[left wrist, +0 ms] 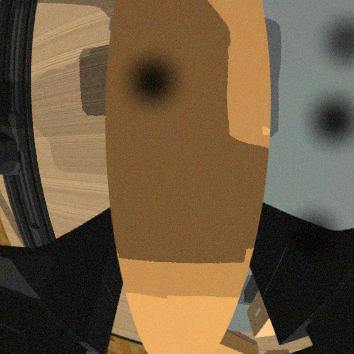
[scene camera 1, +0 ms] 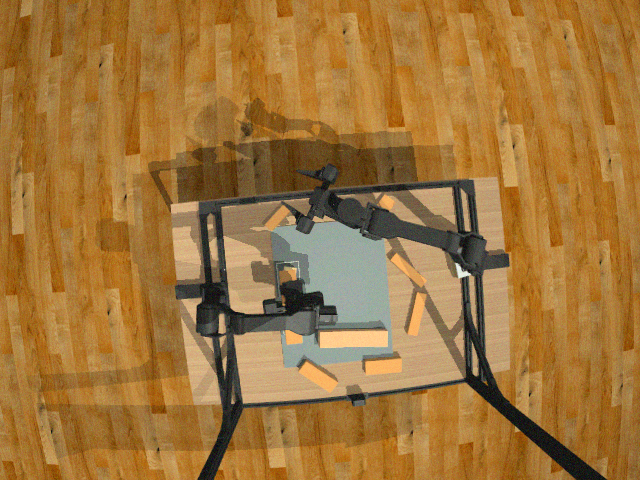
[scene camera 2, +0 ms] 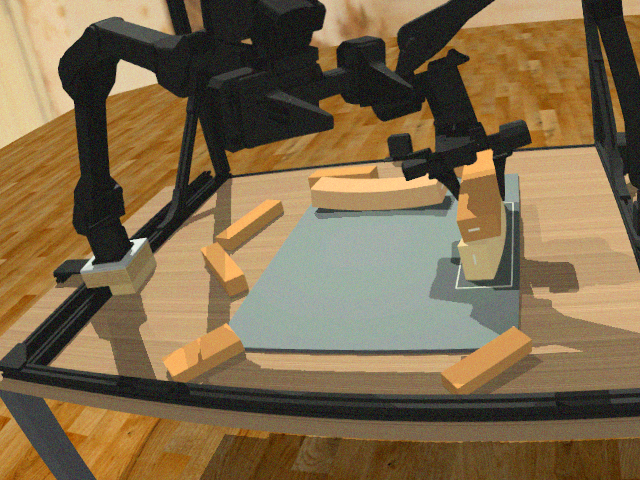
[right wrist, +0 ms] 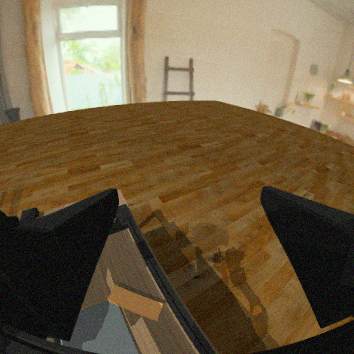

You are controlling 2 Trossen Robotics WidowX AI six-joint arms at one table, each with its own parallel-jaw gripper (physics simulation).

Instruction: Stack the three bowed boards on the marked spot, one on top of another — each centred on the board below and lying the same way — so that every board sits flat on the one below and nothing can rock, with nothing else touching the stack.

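Frame: origin at the left arm's base, x ahead, y left, z up, level; centimetres.
Seen in the pictures: left gripper, fingertip midpoint: [left wrist: 182, 199]; right gripper, fingertip midpoint: [scene camera 1: 289, 186] [scene camera 2: 375, 107] [right wrist: 190, 194]; left arm's base at its link origin: [left wrist: 7, 151] [scene camera 1: 216, 296]; right arm's base at its link origin: [scene camera 2: 113, 254].
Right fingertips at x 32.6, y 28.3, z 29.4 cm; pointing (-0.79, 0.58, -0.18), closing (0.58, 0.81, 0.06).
Offsets run from my right fingertips to a thing's top centre. "*": to the spot under its first point. Level surfaces: height alone.
My left gripper [scene camera 1: 299, 307] [scene camera 2: 478, 193] [left wrist: 182, 199] is shut on a bowed board @(dy -35.0, dx -7.0, dz -20.3 cm) [scene camera 2: 480, 206] [left wrist: 170, 200], lengthwise over a lower bowed board @(dy -34.2, dx -6.5, dz -25.0 cm) [scene camera 2: 479, 262]. The lower board lies inside the white outline @(* dy -29.9, dx -10.5, dz -30.8 cm) [scene camera 2: 512, 248] [scene camera 1: 276, 279] at the mat's edge. In scene camera 2 the held board's near end appears right above the lower board's end; whether they touch flat is hidden. A third bowed board @(dy -50.3, dx +11.7, dz -26.2 cm) [scene camera 1: 353, 338] [scene camera 2: 377, 193] lies crosswise on the mat, apart from them. My right gripper [scene camera 1: 291, 187] [scene camera 2: 371, 104] [right wrist: 190, 194] is open and empty, raised near the table edge.
Small orange blocks @(dy -4.7, dx -6.4, dz -28.9 cm) [scene camera 1: 276, 217] @(dy -30.5, dx +35.0, dz -28.7 cm) [scene camera 1: 407, 269] @(dy -46.5, dx +35.7, dz -29.2 cm) [scene camera 1: 416, 313] @(dy -62.8, dx +21.0, dz -28.3 cm) [scene camera 1: 382, 364] @(dy -62.2, dx -2.3, dz -28.1 cm) [scene camera 1: 317, 375] lie around the grey mat @(dz -30.8 cm) [scene camera 1: 351, 273] [scene camera 2: 336, 268]. A pale block with a white top [scene camera 2: 118, 279] stands by the right arm's base. Dark frame rails run along the table edges.
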